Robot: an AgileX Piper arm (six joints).
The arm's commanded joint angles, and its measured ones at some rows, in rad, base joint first. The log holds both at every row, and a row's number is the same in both.
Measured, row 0:
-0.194, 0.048, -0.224, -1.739, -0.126, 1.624
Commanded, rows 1 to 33:
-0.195, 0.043, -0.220, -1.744, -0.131, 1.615
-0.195, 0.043, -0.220, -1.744, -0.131, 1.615
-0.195, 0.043, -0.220, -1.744, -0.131, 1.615
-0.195, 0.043, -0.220, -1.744, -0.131, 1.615
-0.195, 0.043, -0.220, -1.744, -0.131, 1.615
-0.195, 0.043, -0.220, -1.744, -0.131, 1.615
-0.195, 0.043, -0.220, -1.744, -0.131, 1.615
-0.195, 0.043, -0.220, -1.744, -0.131, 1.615
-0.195, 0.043, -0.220, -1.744, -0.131, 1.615
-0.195, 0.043, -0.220, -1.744, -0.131, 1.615
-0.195, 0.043, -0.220, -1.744, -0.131, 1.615
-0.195, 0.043, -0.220, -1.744, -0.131, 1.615
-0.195, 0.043, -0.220, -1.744, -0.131, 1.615
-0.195, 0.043, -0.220, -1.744, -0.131, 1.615
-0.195, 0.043, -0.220, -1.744, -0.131, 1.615
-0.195, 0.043, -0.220, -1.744, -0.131, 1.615
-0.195, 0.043, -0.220, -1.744, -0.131, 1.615
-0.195, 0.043, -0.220, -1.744, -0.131, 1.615
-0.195, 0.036, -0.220, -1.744, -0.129, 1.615
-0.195, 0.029, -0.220, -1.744, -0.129, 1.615
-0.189, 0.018, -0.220, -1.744, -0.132, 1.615
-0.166, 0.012, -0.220, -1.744, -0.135, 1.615
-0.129, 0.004, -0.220, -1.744, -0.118, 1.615
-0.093, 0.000, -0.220, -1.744, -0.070, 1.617
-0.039, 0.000, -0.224, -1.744, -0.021, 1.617
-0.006, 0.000, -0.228, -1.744, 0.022, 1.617
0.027, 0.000, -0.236, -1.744, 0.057, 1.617
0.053, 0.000, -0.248, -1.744, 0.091, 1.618
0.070, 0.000, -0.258, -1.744, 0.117, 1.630
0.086, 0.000, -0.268, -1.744, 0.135, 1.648
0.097, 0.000, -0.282, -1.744, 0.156, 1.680
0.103, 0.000, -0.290, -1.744, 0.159, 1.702
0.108, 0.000, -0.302, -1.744, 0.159, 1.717
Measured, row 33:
0.075, 0.002, -0.263, -1.745, 0.098, 1.646
